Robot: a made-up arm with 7 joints. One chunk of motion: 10 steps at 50 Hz.
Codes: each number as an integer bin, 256 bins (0 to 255) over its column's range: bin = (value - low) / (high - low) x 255, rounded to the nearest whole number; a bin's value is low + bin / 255 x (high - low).
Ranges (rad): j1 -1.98..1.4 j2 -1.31..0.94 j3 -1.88..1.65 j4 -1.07..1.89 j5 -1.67..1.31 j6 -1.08..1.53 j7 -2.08..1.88
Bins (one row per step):
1: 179 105 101 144 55 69 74
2: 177 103 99 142 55 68 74
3: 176 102 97 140 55 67 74
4: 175 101 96 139 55 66 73
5: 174 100 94 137 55 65 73
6: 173 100 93 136 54 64 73
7: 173 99 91 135 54 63 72
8: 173 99 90 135 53 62 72
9: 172 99 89 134 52 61 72
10: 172 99 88 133 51 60 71
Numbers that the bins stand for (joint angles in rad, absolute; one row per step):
1: 0.3926 -0.3835 -0.4818 0.6015 -1.0273 -0.3738 -0.9308
2: 0.3661 -0.4012 -0.5095 0.5783 -1.0273 -0.3840 -0.9308
3: 0.3529 -0.4100 -0.5372 0.5551 -1.0273 -0.3942 -0.9308
4: 0.3396 -0.4188 -0.5511 0.5435 -1.0273 -0.4045 -0.9464
5: 0.3264 -0.4276 -0.5787 0.5203 -1.0273 -0.4147 -0.9464
6: 0.3131 -0.4276 -0.5926 0.5087 -1.0389 -0.4249 -0.9464
7: 0.3131 -0.4365 -0.6203 0.4971 -1.0389 -0.4352 -0.9619
8: 0.3131 -0.4365 -0.6341 0.4971 -1.0506 -0.4454 -0.9619
9: 0.2998 -0.4365 -0.6480 0.4855 -1.0623 -0.4556 -0.9619
10: 0.2998 -0.4365 -0.6618 0.4738 -1.0740 -0.4659 -0.9774

